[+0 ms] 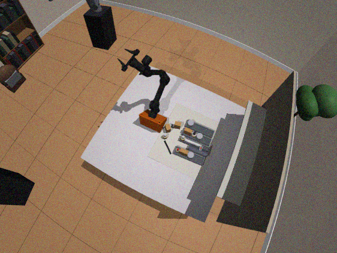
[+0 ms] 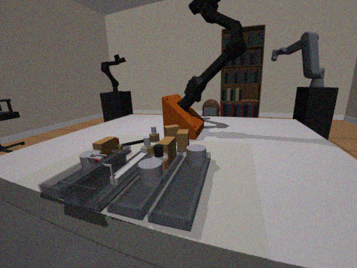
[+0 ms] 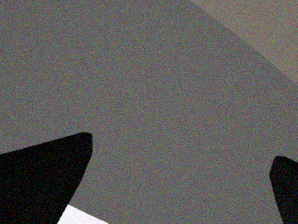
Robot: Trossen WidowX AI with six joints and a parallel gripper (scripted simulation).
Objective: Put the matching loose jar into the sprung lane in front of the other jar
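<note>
Right now the black rod is 74 cm below my gripper tip, 50 cm ahead of it and 29 cm to the right of it. Also, from my gripper tip: white pusher bar 71 cm ahead, 69 cm below, 20 cm to the right.
</note>
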